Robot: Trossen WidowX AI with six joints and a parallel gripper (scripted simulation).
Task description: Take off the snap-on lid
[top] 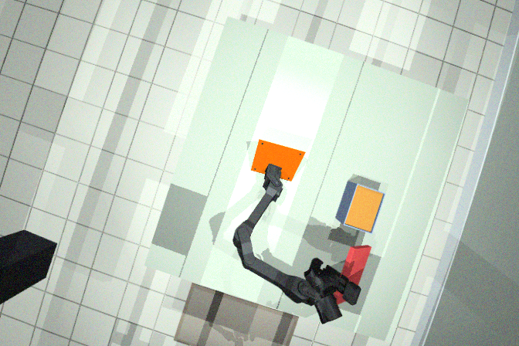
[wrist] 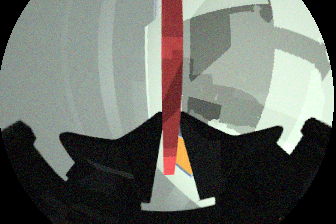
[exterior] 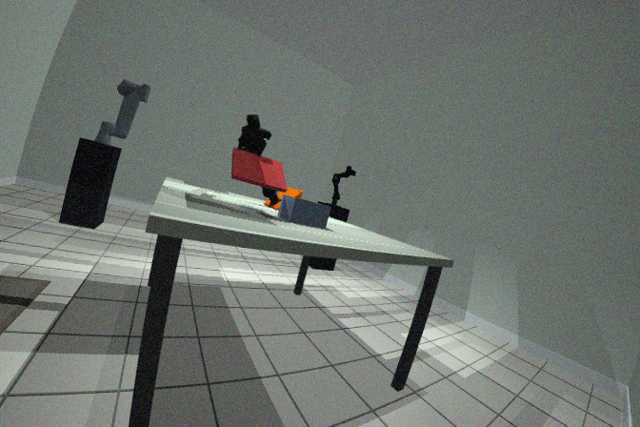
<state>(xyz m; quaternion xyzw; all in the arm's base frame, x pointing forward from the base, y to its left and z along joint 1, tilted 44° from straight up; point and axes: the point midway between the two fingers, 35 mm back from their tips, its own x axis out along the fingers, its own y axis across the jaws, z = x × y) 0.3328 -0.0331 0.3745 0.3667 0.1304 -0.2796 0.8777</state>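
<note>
The red lid lies 60 mm ahead of my gripper tip and 50 mm below it. From my gripper tip the other things lie so: grey-blue storage box: 60 mm ahead, 260 mm to the left, 180 mm below.
</note>
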